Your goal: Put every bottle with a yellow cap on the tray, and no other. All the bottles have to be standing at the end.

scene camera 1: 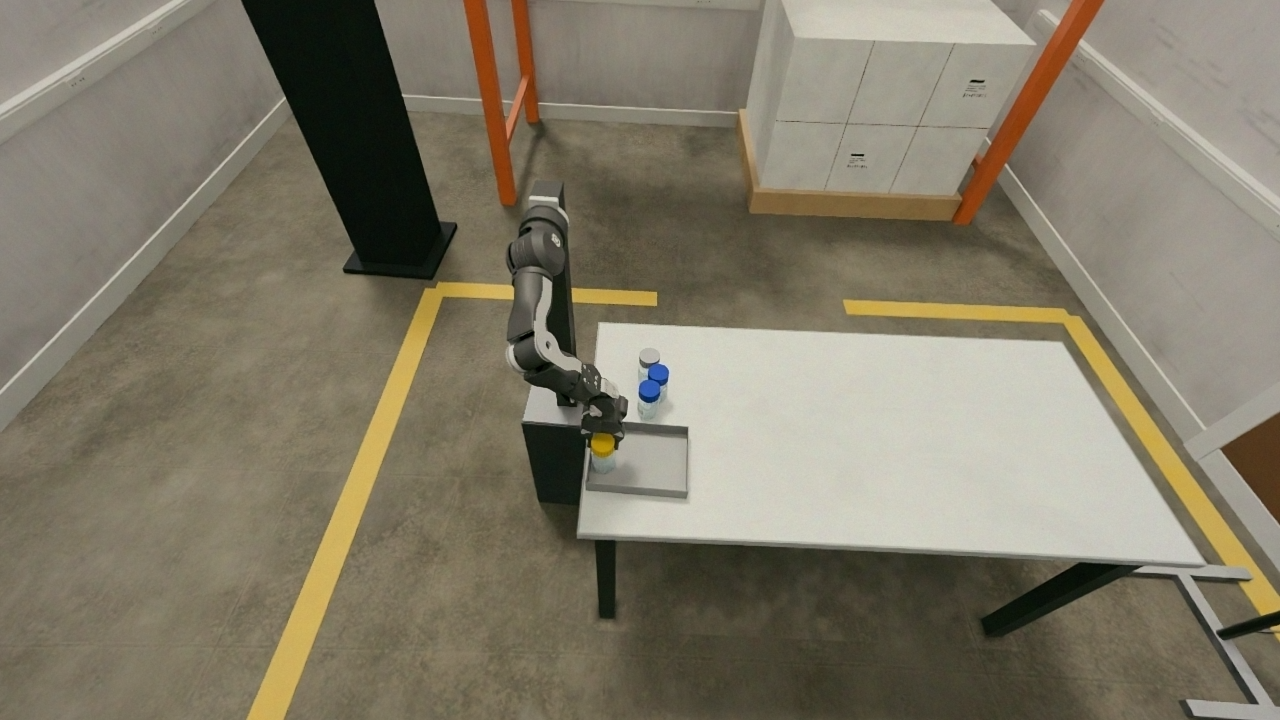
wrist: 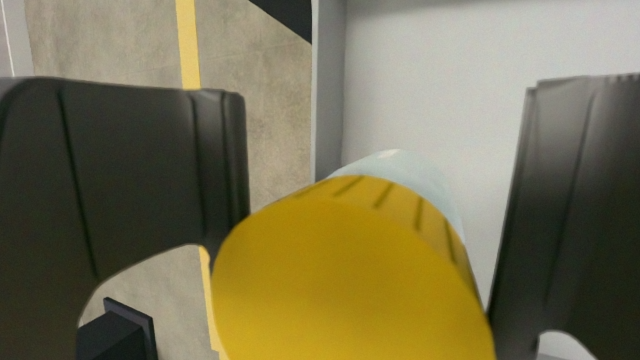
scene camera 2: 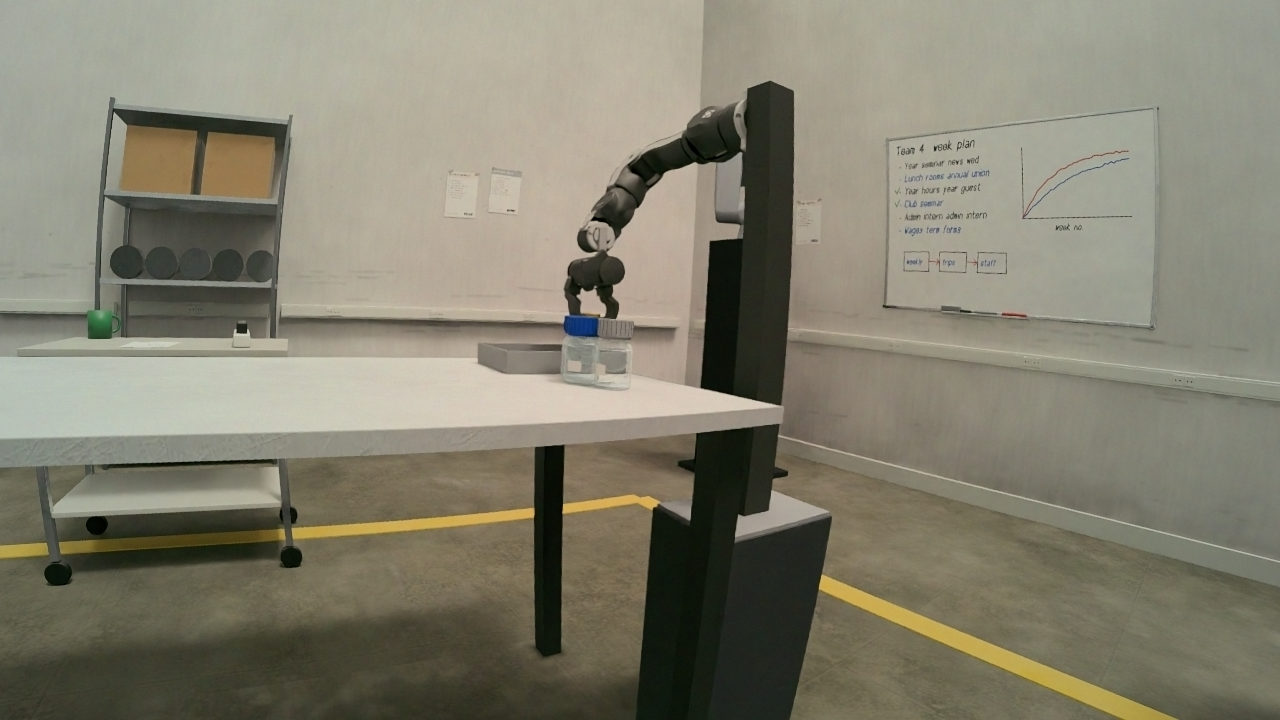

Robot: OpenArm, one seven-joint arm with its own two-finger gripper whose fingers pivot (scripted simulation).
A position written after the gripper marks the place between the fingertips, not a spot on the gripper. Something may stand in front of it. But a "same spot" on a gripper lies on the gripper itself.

gripper: scene camera 1 603, 439; wrist; scene camera 2
same spot on gripper: (wrist: 107, 175) = (scene camera 2: 610, 308)
